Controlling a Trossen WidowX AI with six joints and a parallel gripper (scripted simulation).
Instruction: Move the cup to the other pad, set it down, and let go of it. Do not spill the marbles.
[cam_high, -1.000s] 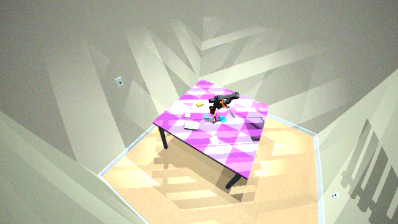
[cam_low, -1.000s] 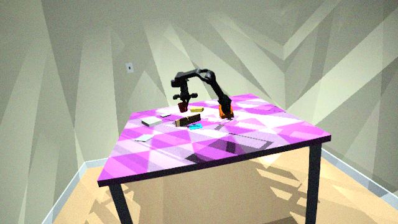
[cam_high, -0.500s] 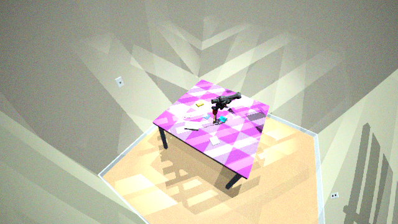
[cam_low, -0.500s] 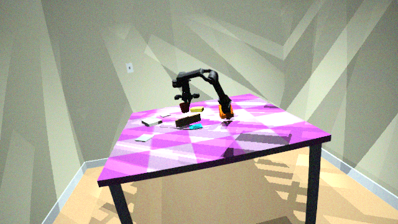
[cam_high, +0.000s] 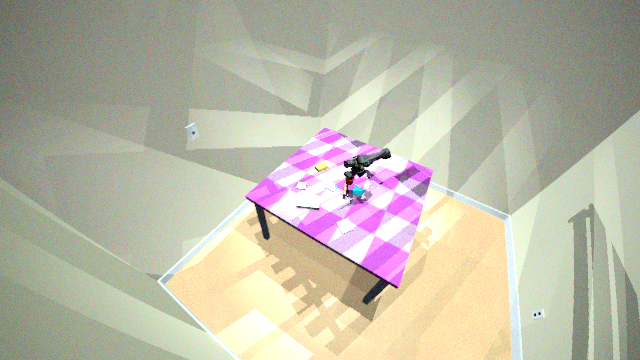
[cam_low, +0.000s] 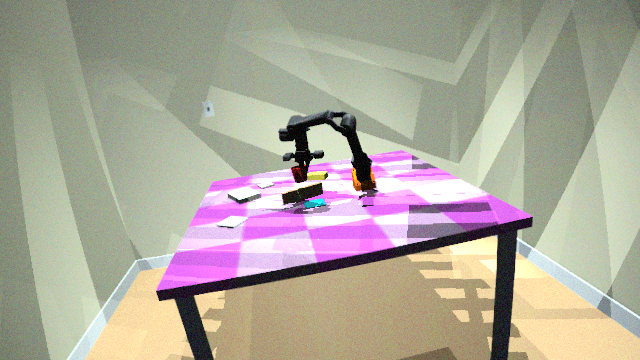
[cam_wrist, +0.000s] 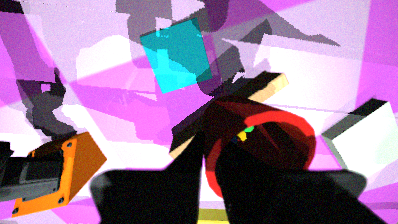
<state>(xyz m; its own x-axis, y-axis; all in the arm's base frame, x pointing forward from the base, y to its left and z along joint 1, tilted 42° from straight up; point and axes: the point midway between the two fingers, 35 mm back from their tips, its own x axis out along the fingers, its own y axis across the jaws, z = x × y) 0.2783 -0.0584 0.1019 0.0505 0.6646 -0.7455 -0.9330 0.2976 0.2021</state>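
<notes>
Now: the wooden block 3 cm ahead of my gripper tip, 3 cm to the right of it and 11 cm below it. Round my gripper tip: yellow block (9 cm behind, 34 cm to the right, 12 cm below); then cup (3 cm ahead, 1 cm to the right); then pale tile (36 cm ahead, 13 cm to the left, 13 cm below).
</notes>
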